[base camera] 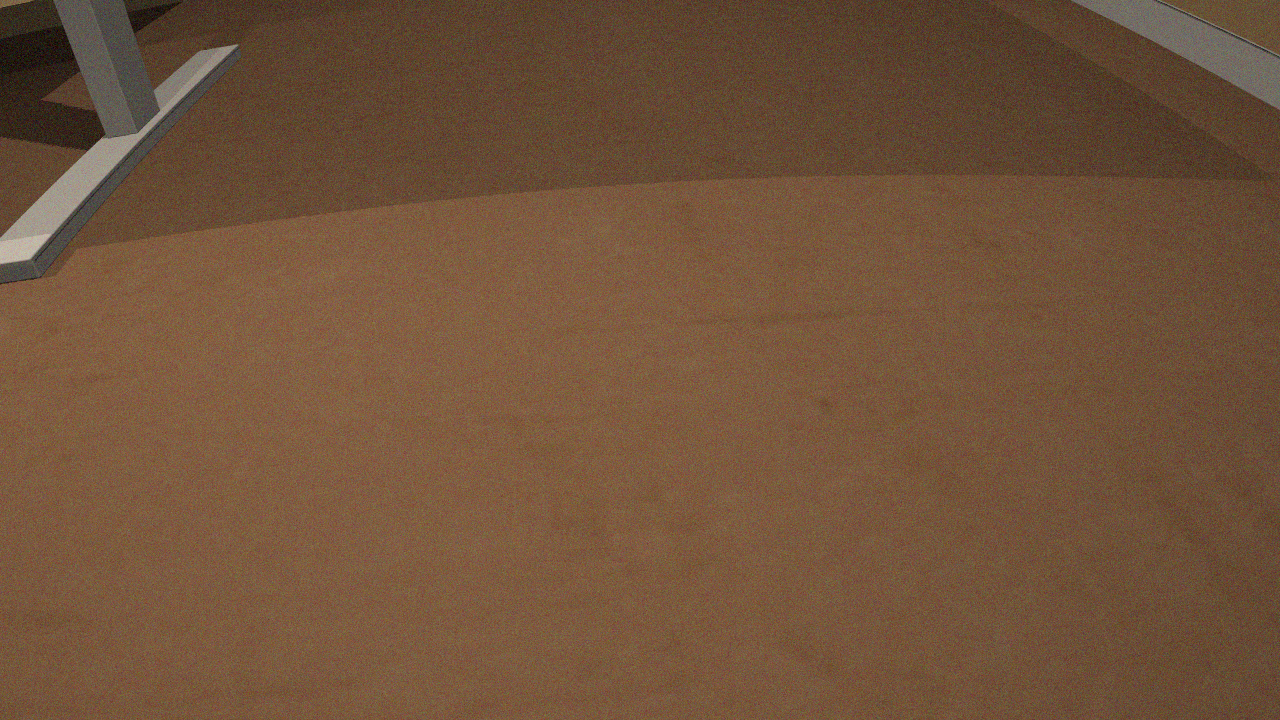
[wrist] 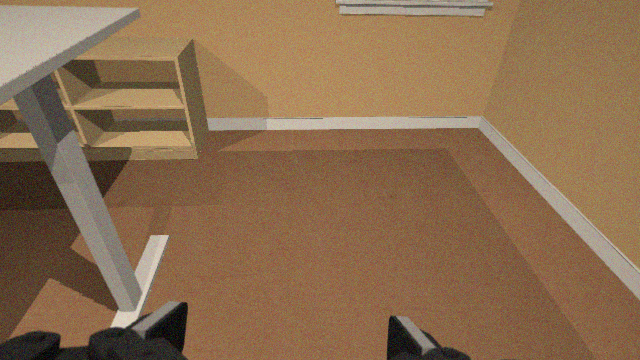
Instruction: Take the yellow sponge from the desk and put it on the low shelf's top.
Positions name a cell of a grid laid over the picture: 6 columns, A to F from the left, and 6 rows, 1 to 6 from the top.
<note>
In view: my gripper (wrist: C6), a white desk (base camera: A1) and a low wooden shelf (wrist: A2).
The white desk is seen too in the wrist view (wrist: A1).
</note>
